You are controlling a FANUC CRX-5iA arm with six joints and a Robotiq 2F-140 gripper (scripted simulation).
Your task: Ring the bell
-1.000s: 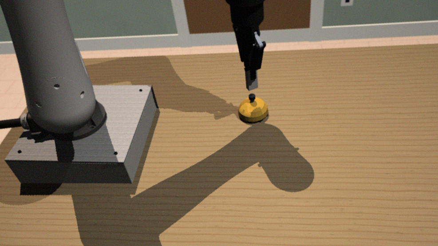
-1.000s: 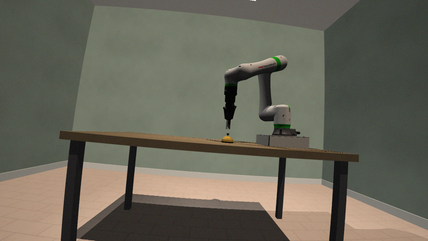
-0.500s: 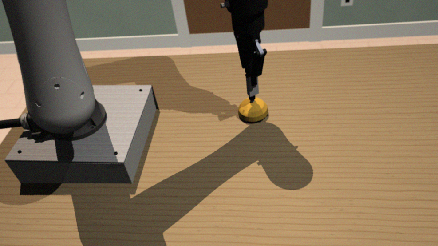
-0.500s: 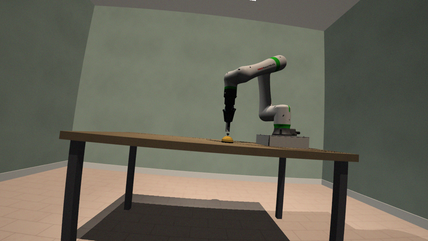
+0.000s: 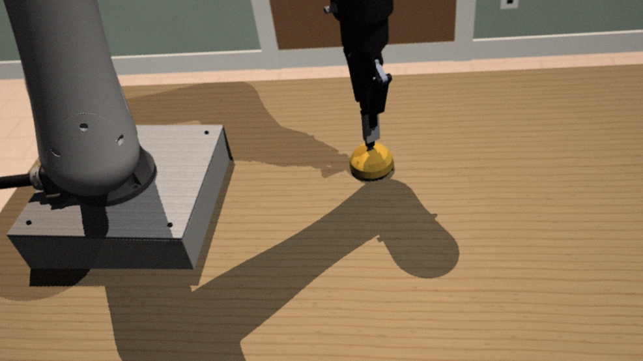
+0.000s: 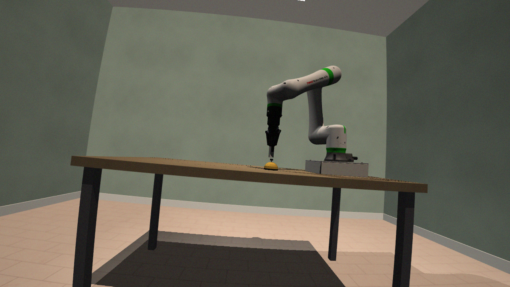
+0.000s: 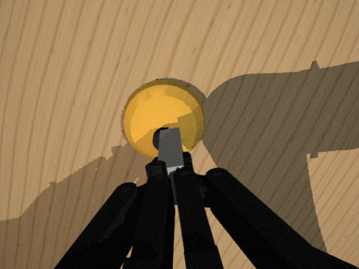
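Right now the black button is 10 mm to the left of my hand and 50 mm below it. The rest, counted from my hand: yellow dome bell 10 mm to the left, 70 mm below.
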